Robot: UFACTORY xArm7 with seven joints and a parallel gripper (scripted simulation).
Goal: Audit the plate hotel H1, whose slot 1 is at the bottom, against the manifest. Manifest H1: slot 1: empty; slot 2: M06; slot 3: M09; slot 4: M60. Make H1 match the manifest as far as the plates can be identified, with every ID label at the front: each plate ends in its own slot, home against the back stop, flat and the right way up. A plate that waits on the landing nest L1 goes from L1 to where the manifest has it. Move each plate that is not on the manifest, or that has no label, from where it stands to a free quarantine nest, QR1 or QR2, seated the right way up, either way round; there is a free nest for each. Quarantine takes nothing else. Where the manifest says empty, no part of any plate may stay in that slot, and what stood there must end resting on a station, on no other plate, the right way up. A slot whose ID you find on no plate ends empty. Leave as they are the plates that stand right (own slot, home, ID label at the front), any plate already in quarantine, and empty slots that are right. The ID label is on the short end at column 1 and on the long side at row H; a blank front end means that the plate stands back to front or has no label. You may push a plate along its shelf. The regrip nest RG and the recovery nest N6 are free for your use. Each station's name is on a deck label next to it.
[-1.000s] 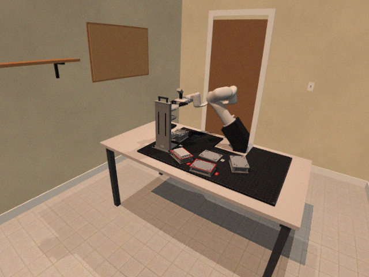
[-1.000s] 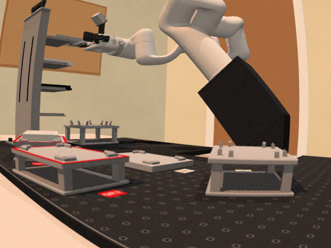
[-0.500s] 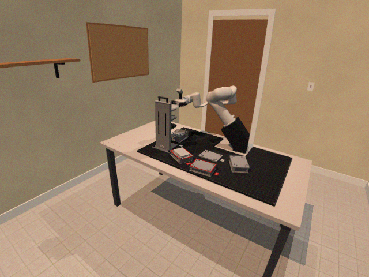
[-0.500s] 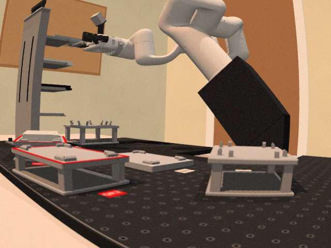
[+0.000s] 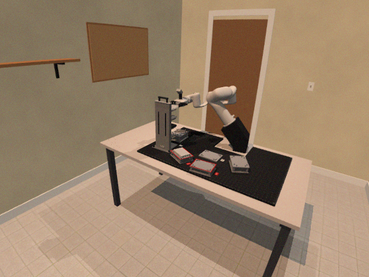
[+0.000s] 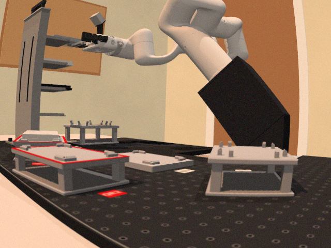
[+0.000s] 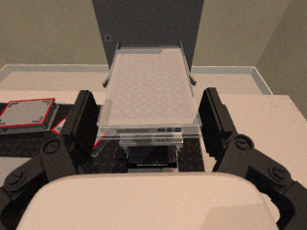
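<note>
Now: the clear plate 5 cm ahead of my hand, 1 cm to the left of it and 2 cm below it. From my hand the other things lie so: hotel tower (17 cm ahead, 3 cm to the left, 15 cm below); then black plate (9 cm ahead, 1 cm to the left, 17 cm below); then H1 deck label (3 cm ahead, 10 cm to the left, 35 cm below).
</note>
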